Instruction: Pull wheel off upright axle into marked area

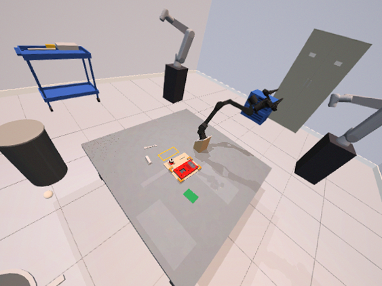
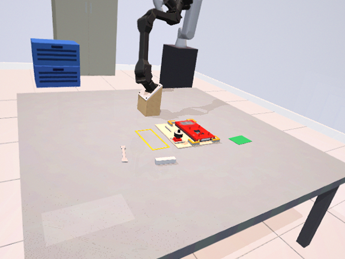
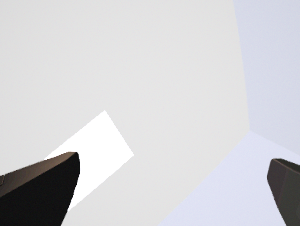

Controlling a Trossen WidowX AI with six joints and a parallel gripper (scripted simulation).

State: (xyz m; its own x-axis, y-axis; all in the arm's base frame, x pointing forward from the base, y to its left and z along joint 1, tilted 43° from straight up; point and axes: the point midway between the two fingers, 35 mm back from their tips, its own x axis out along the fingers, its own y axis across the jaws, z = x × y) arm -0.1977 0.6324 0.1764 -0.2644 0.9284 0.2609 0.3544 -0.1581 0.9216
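Now: the wheel 66 cm below my gripper tip, 63 cm ahead of it and 43 cm to the right of it. Also, from my gripper tip: green square 75 cm ahead, 70 cm below, 12 cm to the right; black axle 66 cm below, 63 cm ahead, 43 cm to the right.
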